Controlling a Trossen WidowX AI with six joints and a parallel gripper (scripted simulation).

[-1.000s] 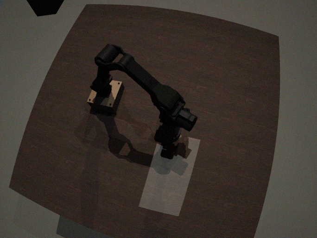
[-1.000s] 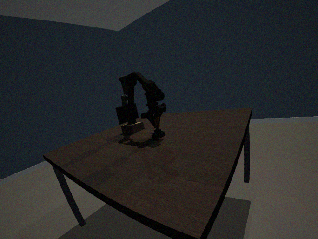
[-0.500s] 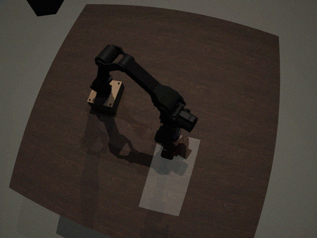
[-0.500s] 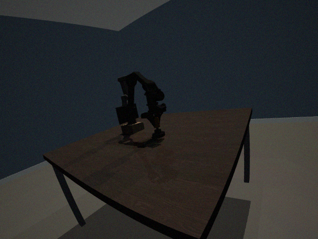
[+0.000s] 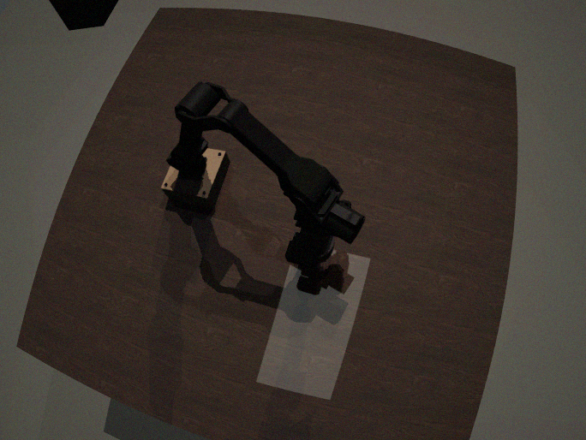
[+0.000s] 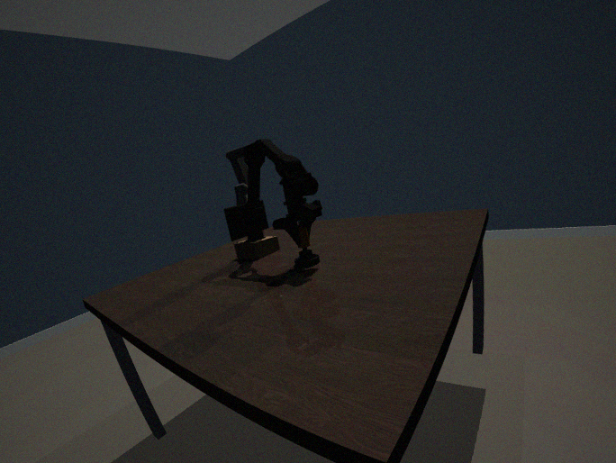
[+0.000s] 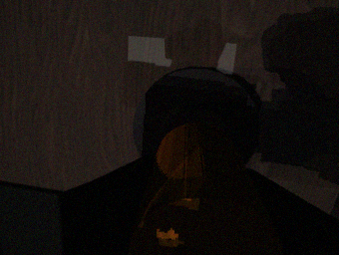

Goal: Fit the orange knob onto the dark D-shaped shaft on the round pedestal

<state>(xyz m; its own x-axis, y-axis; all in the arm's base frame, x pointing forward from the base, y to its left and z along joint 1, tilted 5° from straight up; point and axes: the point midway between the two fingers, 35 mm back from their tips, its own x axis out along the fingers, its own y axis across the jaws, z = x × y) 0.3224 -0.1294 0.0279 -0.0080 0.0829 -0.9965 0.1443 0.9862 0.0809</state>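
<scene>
Now: the orange knob 20 mm above my gripper tip. The rest, counted from my gripper tip: round pedestal (40 mm below).
</scene>
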